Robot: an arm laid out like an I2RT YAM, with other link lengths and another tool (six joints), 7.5 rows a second.
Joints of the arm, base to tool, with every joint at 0 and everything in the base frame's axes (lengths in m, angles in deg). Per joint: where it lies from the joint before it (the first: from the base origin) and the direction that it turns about. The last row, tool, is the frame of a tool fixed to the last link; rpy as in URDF.
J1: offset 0 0 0.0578 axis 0 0 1
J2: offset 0.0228 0.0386 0.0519 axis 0 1 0
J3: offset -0.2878 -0.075 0 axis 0 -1 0
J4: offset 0.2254 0.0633 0.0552 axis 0 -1 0
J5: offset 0.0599 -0.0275 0.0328 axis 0 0 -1
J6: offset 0.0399 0 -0.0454 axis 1 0 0
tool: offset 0.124 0.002 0.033 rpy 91.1 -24.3 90
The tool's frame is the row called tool.
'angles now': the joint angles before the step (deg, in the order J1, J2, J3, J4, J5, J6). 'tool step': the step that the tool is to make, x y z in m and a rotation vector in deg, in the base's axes. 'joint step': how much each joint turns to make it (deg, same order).
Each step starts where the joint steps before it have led.
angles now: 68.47, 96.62, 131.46, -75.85, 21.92, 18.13
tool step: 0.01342, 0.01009, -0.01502, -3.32, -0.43, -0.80
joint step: -1.04, 2.77, 0.25, 0.17, 0.93, -1.49
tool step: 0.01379, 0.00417, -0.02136, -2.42, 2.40, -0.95
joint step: -2.22, 1.77, -1.46, 0.06, -1.77, -0.03
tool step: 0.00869, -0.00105, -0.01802, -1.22, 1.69, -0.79
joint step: -1.64, -0.49, -4.51, 2.18, -1.31, 0.05
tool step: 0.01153, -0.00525, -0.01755, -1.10, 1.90, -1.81
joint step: -2.11, -0.21, -3.76, 1.50, -1.09, 0.57
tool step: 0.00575, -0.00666, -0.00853, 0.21, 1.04, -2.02
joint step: -1.12, -0.91, -3.06, 1.38, -0.21, 1.41
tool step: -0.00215, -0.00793, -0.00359, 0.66, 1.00, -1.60
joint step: -0.16, -1.63, -2.65, 0.47, -0.04, 1.97
